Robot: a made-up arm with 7 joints. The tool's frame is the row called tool.
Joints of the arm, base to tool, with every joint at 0 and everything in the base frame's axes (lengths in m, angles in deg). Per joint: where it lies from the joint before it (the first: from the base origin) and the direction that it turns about. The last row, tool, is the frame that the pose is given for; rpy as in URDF.
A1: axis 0 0 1 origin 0 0 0.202
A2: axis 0 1 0 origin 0 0 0
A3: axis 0 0 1 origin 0 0 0.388
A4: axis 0 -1 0 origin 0.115 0 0
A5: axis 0 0 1 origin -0.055 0 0.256
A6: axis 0 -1 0 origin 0 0 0
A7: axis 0 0 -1 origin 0.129 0 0
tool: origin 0 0 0 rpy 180 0 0
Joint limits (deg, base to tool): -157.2..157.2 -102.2..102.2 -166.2..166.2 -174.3..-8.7 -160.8..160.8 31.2..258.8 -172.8..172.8
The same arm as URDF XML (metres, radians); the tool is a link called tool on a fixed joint. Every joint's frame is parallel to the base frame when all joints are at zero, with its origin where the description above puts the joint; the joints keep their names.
<robot name="arm">
<joint name="A1" type="revolute"><parent link="base_link"/><child link="link1"/><origin xyz="0.0000 0.0000 0.2020"/><axis xyz="0 0 1"/><limit lower="-2.7437" upper="2.7437"/></joint>
<joint name="A2" type="revolute"><parent link="link1"/><child link="link2"/><origin xyz="0.0000 0.0000 0.0000"/><axis xyz="0 1 0"/><limit lower="-1.7837" upper="1.7837"/></joint>
<joint name="A3" type="revolute"><parent link="link2"/><child link="link3"/><origin xyz="0.0000 0.0000 0.3880"/><axis xyz="0 0 1"/><limit lower="-2.9007" upper="2.9007"/></joint>
<joint name="A4" type="revolute"><parent link="link3"/><child link="link4"/><origin xyz="0.1150 0.0000 0.0000"/><axis xyz="0 -1 0"/><limit lower="-3.0421" upper="-0.1518"/></joint>
<joint name="A5" type="revolute"><parent link="link4"/><child link="link5"/><origin xyz="-0.0550 0.0000 0.2560"/><axis xyz="0 0 1"/><limit lower="-2.8065" upper="2.8065"/></joint>
<joint name="A6" type="revolute"><parent link="link5"/><child link="link6"/><origin xyz="0.0000 0.0000 0.0000"/><axis xyz="0 -1 0"/><limit lower="0.5445" upper="4.5169"/></joint>
<joint name="A7" type="revolute"><parent link="link6"/><child link="link7"/><origin xyz="0.1290 0.0000 0.0000"/><axis xyz="0 0 -1"/><limit lower="-3.0159" upper="3.0159"/></joint>
<joint name="tool_fixed" type="fixed"><parent link="link7"/><child link="tool"/><origin xyz="0.0000 0.0000 0.0000" rpy="3.1416 0.0000 0.0000"/></joint>
<link name="base_link"/>
<link name="link1"/>
<link name="link2"/>
<link name="link3"/>
<link name="link4"/>
<link name="link5"/>
<link name="link6"/>
<link name="link7"/>
<link name="tool"/>
</robot>

